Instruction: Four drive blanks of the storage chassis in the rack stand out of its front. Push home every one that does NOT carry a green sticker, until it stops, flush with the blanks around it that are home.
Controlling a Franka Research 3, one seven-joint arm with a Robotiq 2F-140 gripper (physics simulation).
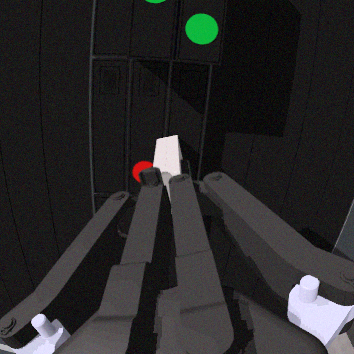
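Dark drive blanks stand in rows and columns on the chassis front. A blank with a green sticker [202,29] is at the upper right of the columns and looks proud of its neighbours. Part of another green sticker [156,1] shows at the top edge. A red sticker [143,171] is on a blank in the row below, in the middle column, partly hidden by the fingers. My gripper [170,152] is shut and empty, its pale tips just right of the red sticker, in front of that row. The tips hide part of the blanks, and contact cannot be told.
Dark chassis or rack surfaces extend left and right of the columns. A dark shadow [260,75] lies to the right of the blanks and reaches across some of them. A grey strip [347,235] shows at the right edge. The area below the fingertips is hidden by the gripper's linkages.
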